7 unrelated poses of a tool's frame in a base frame.
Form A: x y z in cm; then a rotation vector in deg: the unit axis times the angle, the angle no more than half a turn.
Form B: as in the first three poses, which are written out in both.
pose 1, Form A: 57.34 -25.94 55.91 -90.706 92.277 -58.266
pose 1, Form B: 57.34 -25.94 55.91 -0.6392 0.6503 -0.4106 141.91
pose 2, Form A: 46.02 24.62 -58.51 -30.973 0.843 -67.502
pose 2, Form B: 46.02 24.62 -58.51 -0.4170 0.0113 -0.9088 74.27
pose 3, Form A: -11.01 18.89 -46.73 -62.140 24.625 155.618
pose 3, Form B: -11.01 18.89 -46.73 -0.3669 0.1454 0.9188 169.37
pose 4, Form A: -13.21 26.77 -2.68 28.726 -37.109 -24.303
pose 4, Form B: -13.21 26.77 -2.68 0.5436 -0.7022 -0.4599 52.85
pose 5, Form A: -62.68 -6.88 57.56 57.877 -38.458 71.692
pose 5, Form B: -62.68 -6.88 57.56 0.5797 -0.3852 0.7181 99.84
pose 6, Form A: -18.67 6.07 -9.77 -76.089 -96.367 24.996
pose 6, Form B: -18.67 6.07 -9.77 -0.6072 -0.7691 0.1995 125.30
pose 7, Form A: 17.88 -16.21 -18.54 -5.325 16.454 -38.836
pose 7, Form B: 17.88 -16.21 -18.54 -0.1253 0.3870 -0.9135 42.51
